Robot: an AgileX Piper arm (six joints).
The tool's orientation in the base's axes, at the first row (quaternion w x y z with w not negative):
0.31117 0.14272 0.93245 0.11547
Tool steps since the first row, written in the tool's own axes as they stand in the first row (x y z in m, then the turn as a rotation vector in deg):
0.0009 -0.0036 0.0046 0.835 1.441 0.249
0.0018 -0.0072 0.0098 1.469 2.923 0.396
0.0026 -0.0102 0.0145 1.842 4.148 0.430
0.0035 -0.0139 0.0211 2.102 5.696 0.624
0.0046 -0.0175 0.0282 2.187 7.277 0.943
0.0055 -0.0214 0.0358 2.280 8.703 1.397
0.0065 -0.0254 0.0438 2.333 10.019 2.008
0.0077 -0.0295 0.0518 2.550 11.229 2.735
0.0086 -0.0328 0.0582 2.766 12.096 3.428
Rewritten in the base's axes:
0.0014 -0.0025 -0.0052 -0.207 1.658 -0.213
0.0032 -0.0049 -0.0108 -0.314 3.273 -0.224
0.0049 -0.0068 -0.0158 -0.341 4.545 -0.082
0.0076 -0.0091 -0.0226 -0.120 6.102 0.095
0.0104 -0.0112 -0.0298 0.318 7.645 0.281
0.0136 -0.0136 -0.0374 0.802 9.064 0.310
0.0169 -0.0159 -0.0454 1.392 10.386 0.205
0.0201 -0.0184 -0.0536 1.907 11.680 -0.113
0.0227 -0.0203 -0.0601 2.335 12.649 -0.508

